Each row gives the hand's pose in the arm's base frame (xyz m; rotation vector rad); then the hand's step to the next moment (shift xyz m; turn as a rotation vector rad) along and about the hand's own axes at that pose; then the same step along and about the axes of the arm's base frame.
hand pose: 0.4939 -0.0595 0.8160 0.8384 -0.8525 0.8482
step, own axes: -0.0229 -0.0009 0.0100 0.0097 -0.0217 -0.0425
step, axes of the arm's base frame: -0.0111 -0.0154 -0.0162 0.0348 0.0308 -0.0145
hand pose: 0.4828 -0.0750 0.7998 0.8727 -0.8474 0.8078
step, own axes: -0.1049 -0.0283 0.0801 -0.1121 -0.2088 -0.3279
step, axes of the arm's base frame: -0.0433 -0.1074 -0.0694 0.2239 0.1758 -0.2875
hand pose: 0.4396 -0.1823 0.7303 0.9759 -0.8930 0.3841
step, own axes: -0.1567 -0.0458 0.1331 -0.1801 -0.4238 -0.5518
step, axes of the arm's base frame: -0.1276 -0.1211 -0.1159 0.4286 0.2565 -0.5168
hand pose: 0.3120 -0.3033 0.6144 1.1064 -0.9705 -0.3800
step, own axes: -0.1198 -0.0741 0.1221 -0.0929 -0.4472 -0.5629
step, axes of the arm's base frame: -0.1511 -0.0199 -0.1073 0.4904 0.1923 -0.4980
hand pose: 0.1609 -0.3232 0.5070 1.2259 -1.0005 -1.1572
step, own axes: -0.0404 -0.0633 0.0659 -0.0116 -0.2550 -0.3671
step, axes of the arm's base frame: -0.0778 0.0304 -0.0548 0.3315 0.0764 -0.2902
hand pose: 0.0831 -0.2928 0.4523 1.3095 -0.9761 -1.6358
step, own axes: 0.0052 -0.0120 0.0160 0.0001 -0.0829 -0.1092
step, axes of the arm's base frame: -0.0179 0.0010 -0.0103 0.0973 0.0221 -0.0941
